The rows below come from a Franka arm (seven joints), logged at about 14 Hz.
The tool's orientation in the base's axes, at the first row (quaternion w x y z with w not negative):
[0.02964 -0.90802 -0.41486 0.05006]
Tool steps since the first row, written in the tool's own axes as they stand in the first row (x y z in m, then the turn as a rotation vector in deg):
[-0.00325 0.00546 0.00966 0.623 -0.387 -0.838]
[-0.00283 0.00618 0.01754 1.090 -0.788 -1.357]
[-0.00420 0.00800 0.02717 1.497 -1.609 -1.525]
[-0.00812 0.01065 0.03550 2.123 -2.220 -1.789]
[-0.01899 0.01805 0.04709 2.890 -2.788 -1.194]
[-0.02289 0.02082 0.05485 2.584 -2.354 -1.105]
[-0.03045 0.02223 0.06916 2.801 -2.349 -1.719]
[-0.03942 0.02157 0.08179 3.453 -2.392 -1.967]
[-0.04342 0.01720 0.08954 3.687 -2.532 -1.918]
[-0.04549 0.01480 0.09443 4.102 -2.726 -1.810]
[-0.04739 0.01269 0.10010 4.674 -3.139 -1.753]
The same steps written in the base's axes. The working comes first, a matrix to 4 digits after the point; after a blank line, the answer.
The tool's axes in the first row as the columns of a matrix, in the base's axes (used below as rounded here):
[0.6508 0.7504 -0.1155]
[0.7564 -0.6540 0.0123]
[-0.0663 -0.0954 -0.9932]

[0.00087 -0.00591 -0.00990 0.212 0.714 0.828]
[0.00077 -0.00597 -0.01782 0.275 1.323 1.351]
[0.00013 -0.00807 -0.02747 -0.057 2.166 1.569]
[-0.00139 -0.01267 -0.03574 -0.078 3.036 1.848]
[-0.00425 -0.02559 -0.04723 -0.073 3.995 1.260]
[-0.00561 -0.03026 -0.05495 0.043 3.480 1.151]
[-0.01112 -0.03672 -0.06879 0.259 3.634 1.746]
[-0.01892 -0.04292 -0.08068 0.679 4.152 1.953]
[-0.02569 -0.04299 -0.08769 0.721 4.421 1.902]
[-0.02941 -0.04293 -0.09218 0.833 4.863 1.786]
[-0.03288 -0.04291 -0.09749 0.889 5.567 1.731]

